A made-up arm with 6 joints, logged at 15 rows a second.
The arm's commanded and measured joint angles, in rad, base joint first. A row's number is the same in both.
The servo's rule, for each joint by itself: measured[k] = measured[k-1] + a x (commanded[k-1-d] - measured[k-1]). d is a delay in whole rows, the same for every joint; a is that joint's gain. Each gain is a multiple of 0.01, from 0.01 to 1. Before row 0 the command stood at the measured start. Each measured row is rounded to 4 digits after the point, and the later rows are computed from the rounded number. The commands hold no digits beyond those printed.
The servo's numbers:
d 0
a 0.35 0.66 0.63 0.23 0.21 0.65
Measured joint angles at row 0:
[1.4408 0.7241 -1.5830 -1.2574 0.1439 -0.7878]
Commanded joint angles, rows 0 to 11:
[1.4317 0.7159 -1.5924 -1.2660 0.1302 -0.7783]
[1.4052 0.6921 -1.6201 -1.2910 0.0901 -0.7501]
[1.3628 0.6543 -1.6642 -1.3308 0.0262 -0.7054]
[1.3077 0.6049 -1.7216 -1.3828 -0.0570 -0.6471]
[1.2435 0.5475 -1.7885 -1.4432 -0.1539 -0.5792]
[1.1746 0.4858 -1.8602 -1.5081 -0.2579 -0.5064]
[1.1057 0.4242 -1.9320 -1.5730 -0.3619 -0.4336]
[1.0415 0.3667 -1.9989 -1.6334 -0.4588 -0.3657]
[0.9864 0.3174 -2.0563 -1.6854 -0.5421 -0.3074]
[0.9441 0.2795 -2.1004 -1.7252 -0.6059 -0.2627]
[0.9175 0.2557 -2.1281 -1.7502 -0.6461 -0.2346]
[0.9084 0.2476 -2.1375 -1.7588 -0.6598 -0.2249]
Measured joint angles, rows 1 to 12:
[1.4376 0.7187 -1.5889 -1.2594 0.1410 -0.7816]
[1.4263 0.7011 -1.6086 -1.2667 0.1303 -0.7611]
[1.4041 0.6702 -1.6436 -1.2814 0.1084 -0.7249]
[1.3704 0.6271 -1.6927 -1.3047 0.0737 -0.6743]
[1.3260 0.5746 -1.7531 -1.3366 0.0259 -0.6125]
[1.2730 0.5160 -1.8206 -1.3760 -0.0337 -0.5435]
[1.2144 0.4554 -1.8908 -1.4213 -0.1026 -0.4721]
[1.1539 0.3969 -1.9589 -1.4701 -0.1774 -0.4029]
[1.0953 0.3444 -2.0203 -1.5196 -0.2540 -0.3408]
[1.0424 0.3016 -2.0708 -1.5669 -0.3279 -0.2900]
[0.9987 0.2713 -2.1069 -1.6091 -0.3947 -0.2540]
[0.9671 0.2557 -2.1262 -1.6435 -0.4504 -0.2351]

